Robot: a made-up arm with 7 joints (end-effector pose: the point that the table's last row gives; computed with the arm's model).
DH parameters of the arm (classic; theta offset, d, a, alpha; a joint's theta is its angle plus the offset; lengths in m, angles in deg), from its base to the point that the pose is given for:
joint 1: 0 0.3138 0 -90
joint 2: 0 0 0 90
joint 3: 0 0.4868 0.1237 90
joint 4: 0 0 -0.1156 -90
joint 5: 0 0.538 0 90
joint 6: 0 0 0.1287 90
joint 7: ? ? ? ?
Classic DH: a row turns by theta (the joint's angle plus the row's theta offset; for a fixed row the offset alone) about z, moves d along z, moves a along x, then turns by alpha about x.
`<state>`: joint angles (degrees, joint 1 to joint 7).
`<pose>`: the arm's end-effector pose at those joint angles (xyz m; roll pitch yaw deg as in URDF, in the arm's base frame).
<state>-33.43 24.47 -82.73 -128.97 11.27 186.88 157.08</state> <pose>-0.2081 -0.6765 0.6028 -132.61 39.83 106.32</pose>
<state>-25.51 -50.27 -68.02 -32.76 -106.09 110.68 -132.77</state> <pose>-0.8026 -0.0030 1.1588 129.73 54.70 -61.78</pose>
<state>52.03 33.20 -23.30 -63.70 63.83 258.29 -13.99</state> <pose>0.6187 0.4771 0.7547 -49.87 -22.76 -148.66</pose>
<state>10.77 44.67 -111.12 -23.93 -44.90 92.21 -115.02</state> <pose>0.7708 -0.1255 1.1976 45.13 50.23 -92.58</pose>
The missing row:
joint 7: 0 0 0 0
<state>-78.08 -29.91 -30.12 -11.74 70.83 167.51 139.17</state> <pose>-0.2502 0.4813 1.2507 -2.54 -10.32 -77.38</pose>
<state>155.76 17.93 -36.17 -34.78 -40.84 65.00 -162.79</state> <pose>-0.4692 0.5249 1.2271 -144.45 33.98 -87.34</pose>
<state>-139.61 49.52 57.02 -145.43 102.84 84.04 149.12</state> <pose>0.1712 -0.5237 0.0777 20.29 -41.29 128.31</pose>
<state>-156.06 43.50 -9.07 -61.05 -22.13 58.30 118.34</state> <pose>-1.0178 -0.3097 0.4788 149.15 -45.97 85.93</pose>
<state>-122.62 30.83 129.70 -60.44 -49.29 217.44 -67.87</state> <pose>0.1543 -0.2862 1.2352 9.99 7.55 87.11</pose>
